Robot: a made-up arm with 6 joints.
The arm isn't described. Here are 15 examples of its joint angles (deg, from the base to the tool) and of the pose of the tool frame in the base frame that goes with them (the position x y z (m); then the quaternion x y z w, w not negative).
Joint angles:
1: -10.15 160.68 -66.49 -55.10 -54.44 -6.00
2: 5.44 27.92 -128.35 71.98 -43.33 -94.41
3: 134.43 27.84 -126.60 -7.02 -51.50 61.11
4: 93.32 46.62 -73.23 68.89 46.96 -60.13
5: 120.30 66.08 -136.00 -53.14 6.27 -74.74
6: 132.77 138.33 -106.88 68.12 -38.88 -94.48
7: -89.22 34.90 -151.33 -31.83 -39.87 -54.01
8: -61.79 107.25 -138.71 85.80 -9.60 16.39
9: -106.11 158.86 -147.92 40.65 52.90 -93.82
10: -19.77 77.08 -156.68 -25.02 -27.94 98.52
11: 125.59 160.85 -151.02 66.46 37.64 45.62
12: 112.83 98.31 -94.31 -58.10 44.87 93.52
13: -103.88 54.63 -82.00 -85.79 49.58 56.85
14: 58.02 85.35 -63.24 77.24 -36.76 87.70
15: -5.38 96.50 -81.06 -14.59 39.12 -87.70
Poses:
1: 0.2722 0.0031 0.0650 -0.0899 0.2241 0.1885 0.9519
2: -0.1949 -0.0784 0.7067 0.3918 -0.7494 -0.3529 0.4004
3: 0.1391 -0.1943 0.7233 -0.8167 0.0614 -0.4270 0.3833
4: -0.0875 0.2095 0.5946 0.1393 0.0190 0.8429 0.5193
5: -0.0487 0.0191 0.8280 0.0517 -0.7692 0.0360 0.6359
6: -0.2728 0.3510 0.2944 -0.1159 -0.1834 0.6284 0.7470
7: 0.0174 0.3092 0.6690 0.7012 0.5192 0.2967 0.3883
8: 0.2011 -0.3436 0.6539 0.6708 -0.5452 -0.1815 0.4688
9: -0.1115 -0.5212 0.2623 -0.0556 0.3294 -0.5584 0.7593
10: 0.0378 0.0232 0.8298 0.3786 -0.5748 0.4050 0.6019
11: -0.3744 0.3537 0.2759 -0.0507 0.8891 0.3182 0.3251
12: -0.1262 0.3544 0.4562 0.1490 0.3176 0.3384 0.8732
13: -0.1074 -0.1726 0.6424 -0.1784 -0.1368 -0.9738 0.0334
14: 0.1780 0.2833 0.4208 0.9229 0.3543 -0.1186 0.0931
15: 0.3823 -0.0500 0.4110 -0.6659 0.2218 0.1205 0.7020
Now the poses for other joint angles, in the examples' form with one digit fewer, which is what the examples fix.
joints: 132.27 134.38 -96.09 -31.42 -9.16 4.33
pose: -0.319 0.331 0.265 -0.171 -0.071 0.855 0.484
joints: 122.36 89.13 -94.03 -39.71 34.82 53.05
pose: -0.181 0.312 0.510 0.033 0.216 0.592 0.776
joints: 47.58 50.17 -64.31 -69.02 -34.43 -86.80
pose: 0.058 0.192 0.622 -0.550 -0.798 -0.050 0.240
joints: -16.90 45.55 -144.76 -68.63 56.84 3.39
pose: -0.164 -0.022 0.752 -0.010 -0.454 -0.712 0.535
